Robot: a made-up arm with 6 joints.
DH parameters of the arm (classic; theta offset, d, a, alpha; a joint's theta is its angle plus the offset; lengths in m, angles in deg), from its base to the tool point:
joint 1: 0 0.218 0 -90
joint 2: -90 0 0.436 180
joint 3: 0 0 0 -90
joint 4: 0 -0.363 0 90
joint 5: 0 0.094 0 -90
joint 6: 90 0 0 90
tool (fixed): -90 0 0 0
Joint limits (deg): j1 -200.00..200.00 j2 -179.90..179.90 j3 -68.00..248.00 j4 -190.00..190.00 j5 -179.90..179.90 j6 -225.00..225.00
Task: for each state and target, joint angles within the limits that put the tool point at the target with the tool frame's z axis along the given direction. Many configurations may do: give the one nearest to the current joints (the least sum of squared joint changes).
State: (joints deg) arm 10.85 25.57 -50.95 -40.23 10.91 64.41
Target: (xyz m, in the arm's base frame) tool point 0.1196 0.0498 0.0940 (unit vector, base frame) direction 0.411 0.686 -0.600
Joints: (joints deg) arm 43.20 78.31 -54.14 -61.00 15.28 73.11
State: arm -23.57 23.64 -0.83 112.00 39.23 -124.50
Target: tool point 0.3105 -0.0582 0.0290 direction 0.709 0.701 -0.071
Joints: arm -26.52 68.25 -43.61 157.04 37.89 -84.97
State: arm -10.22 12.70 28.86 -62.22 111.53 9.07
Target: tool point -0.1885 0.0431 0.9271 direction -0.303 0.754 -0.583
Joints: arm -19.80 -38.14 54.02 -75.65 128.59 44.01
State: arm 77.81 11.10 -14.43 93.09 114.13 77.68
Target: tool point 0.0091 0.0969 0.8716 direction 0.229 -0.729 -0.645
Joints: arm 61.61 -24.51 5.69 113.89 116.07 29.13
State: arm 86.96 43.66 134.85 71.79 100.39 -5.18
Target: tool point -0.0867 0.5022 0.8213 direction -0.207 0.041 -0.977
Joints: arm 105.01 51.77 102.75 60.49 103.95 43.79
